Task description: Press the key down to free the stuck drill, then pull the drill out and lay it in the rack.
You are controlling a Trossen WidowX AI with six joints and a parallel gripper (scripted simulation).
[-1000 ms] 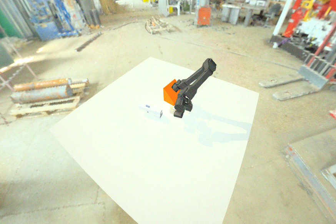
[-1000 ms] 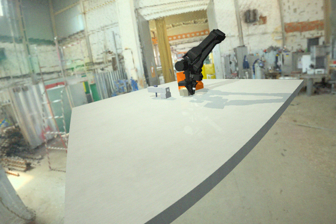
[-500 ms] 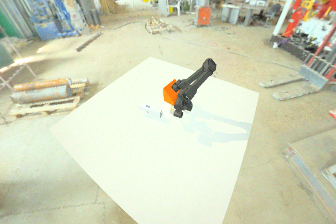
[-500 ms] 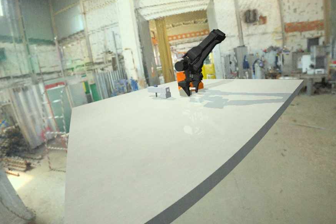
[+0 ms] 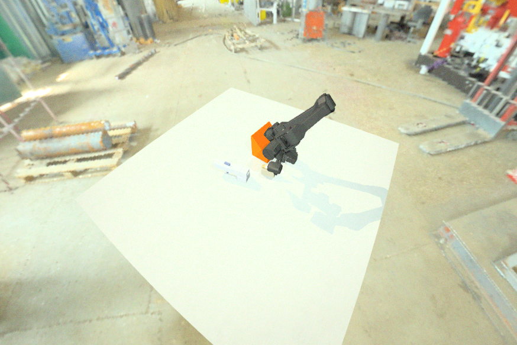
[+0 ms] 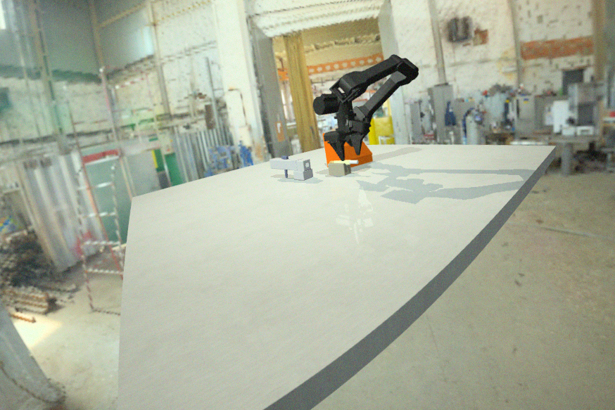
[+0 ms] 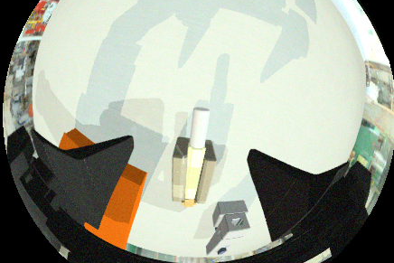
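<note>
The drill lies 10 mm ahead of my gripper tip, 30 mm to the right of it and 10 mm below it. Round my gripper tip: blue key (120 mm ahead, 230 mm to the right); grey-tan block (10 mm ahead, 50 mm to the right, 40 mm below); grey fixture (110 mm ahead, 200 mm to the right, 10 mm below).
</note>
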